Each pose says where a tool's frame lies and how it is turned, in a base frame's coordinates. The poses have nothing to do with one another.
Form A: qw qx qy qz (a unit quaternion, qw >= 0); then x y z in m.
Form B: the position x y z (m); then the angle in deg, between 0 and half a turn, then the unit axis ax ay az. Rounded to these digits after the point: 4 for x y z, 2 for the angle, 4 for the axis.
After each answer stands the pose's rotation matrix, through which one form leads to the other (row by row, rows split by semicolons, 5 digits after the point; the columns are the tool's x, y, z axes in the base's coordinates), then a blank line. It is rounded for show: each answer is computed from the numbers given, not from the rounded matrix.
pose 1, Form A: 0.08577 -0.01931 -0.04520 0.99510 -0.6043 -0.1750 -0.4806
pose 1, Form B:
-0.6043 -0.1750 -0.4806 170.16 -0.0194 -0.0454 0.9988
-0.98454 -0.16895 -0.04618; 0.17245 -0.98120 -0.08664; -0.03068 -0.09327 0.99517

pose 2, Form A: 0.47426 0.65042 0.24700 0.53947 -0.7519 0.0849 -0.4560
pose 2, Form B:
-0.7519 0.0849 -0.4560 123.38 0.7388 0.2806 0.6128
0.29593 -0.19039 0.93604; 0.83300 -0.42814 -0.35044; 0.46748 0.88343 0.03190

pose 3, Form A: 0.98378 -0.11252 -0.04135 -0.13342 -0.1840 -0.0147 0.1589
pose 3, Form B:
-0.1840 -0.0147 0.1589 20.67 -0.6273 -0.2305 -0.7439
0.96098 0.27182 -0.05133; -0.25321 0.93908 0.23242; 0.11138 -0.21036 0.97126

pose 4, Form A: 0.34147 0.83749 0.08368 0.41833 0.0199 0.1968 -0.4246
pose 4, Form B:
0.0199 0.1968 -0.4246 140.07 0.8911 0.0890 0.4451
0.63599 -0.14553 0.75785; 0.42586 -0.75279 -0.50195; 0.64355 0.64197 -0.41679

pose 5, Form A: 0.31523 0.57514 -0.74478 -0.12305 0.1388 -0.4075 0.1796
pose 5, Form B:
0.1388 -0.4075 0.1796 143.25 0.6060 -0.7848 -0.1297
-0.13968 -0.77913 -0.61110; -0.93429 0.30814 -0.17931; 0.32801 0.54590 -0.77098

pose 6, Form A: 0.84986 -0.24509 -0.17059 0.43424 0.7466 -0.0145 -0.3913
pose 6, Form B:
0.7466 -0.0145 -0.3913 63.61 -0.4651 -0.3237 0.8240
0.56467 -0.65447 -0.50281; 0.82171 0.50273 0.26843; 0.07710 -0.56474 0.82166

